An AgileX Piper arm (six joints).
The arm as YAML. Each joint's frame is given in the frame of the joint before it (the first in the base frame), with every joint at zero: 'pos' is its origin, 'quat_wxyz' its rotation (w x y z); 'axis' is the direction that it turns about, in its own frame. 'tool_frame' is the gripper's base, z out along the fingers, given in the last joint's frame.
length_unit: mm
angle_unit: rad
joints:
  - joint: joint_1
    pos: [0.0, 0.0, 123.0]
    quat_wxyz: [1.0, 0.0, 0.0, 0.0]
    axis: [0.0, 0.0, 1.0]
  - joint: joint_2
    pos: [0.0, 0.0, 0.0]
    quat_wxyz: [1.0, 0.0, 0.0, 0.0]
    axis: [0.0, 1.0, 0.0]
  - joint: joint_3
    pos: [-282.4, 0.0, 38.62]
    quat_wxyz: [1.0, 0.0, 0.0, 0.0]
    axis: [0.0, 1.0, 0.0]
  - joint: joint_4
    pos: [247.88, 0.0, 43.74]
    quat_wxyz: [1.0, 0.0, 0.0, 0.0]
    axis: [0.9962, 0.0, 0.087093]
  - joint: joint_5
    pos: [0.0, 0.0, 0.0]
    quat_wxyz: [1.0, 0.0, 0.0, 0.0]
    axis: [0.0, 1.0, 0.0]
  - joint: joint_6
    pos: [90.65, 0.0, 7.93]
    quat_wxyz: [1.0, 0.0, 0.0, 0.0]
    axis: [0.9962, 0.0, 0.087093]
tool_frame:
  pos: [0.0, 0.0, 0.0]
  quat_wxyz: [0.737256, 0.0, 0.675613, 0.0]
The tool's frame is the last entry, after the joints.
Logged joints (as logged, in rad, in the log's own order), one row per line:
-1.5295, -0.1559, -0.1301, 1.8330, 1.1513, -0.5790
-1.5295, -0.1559, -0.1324, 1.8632, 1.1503, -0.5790
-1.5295, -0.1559, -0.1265, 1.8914, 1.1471, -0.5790
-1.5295, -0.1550, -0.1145, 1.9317, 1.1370, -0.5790
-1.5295, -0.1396, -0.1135, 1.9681, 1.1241, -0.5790
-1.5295, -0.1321, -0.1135, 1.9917, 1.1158, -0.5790
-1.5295, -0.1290, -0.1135, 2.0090, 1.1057, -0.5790
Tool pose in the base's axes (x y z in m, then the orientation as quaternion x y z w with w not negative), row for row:
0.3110, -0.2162, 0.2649, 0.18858, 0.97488, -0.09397, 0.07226
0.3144, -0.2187, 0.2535, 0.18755, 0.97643, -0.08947, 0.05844
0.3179, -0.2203, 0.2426, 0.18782, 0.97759, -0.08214, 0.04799
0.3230, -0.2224, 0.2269, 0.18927, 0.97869, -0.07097, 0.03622
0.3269, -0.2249, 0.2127, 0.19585, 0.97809, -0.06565, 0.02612
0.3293, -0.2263, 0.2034, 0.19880, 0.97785, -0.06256, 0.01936
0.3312, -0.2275, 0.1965, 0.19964, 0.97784, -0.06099, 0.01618
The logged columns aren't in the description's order. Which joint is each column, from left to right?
Columns, left to right: joint_3, joint_6, joint_4, joint_2, joint_5, joint_1.
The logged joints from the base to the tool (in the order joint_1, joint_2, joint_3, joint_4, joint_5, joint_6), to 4 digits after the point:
-0.5790, 1.8330, -1.5295, -0.1301, 1.1513, -0.1559
-0.5790, 1.8632, -1.5295, -0.1324, 1.1503, -0.1559
-0.5790, 1.8914, -1.5295, -0.1265, 1.1471, -0.1559
-0.5790, 1.9317, -1.5295, -0.1145, 1.1370, -0.1550
-0.5790, 1.9681, -1.5295, -0.1135, 1.1241, -0.1396
-0.5790, 1.9917, -1.5295, -0.1135, 1.1158, -0.1321
-0.5790, 2.0090, -1.5295, -0.1135, 1.1057, -0.1290

